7 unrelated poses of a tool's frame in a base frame.
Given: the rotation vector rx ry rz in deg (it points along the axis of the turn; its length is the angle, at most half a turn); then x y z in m.
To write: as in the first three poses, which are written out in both.
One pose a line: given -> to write
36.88 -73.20 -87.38 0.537 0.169 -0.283 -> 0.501 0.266 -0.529 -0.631 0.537 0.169 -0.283
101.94 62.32 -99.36 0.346 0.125 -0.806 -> 0.213 0.641 0.392 -0.625 0.346 0.125 -0.806
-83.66 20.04 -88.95 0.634 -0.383 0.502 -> 0.471 -0.596 0.143 -0.634 0.634 -0.383 0.502
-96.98 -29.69 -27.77 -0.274 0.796 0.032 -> 0.608 -0.732 -0.224 -0.210 -0.274 0.796 0.032
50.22 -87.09 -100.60 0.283 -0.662 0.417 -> 0.324 0.334 -0.579 -0.669 0.283 -0.662 0.417
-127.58 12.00 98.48 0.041 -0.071 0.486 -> 0.160 -0.779 0.073 0.602 0.041 -0.071 0.486
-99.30 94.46 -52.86 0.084 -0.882 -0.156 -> 0.285 -0.648 0.616 -0.345 0.084 -0.882 -0.156
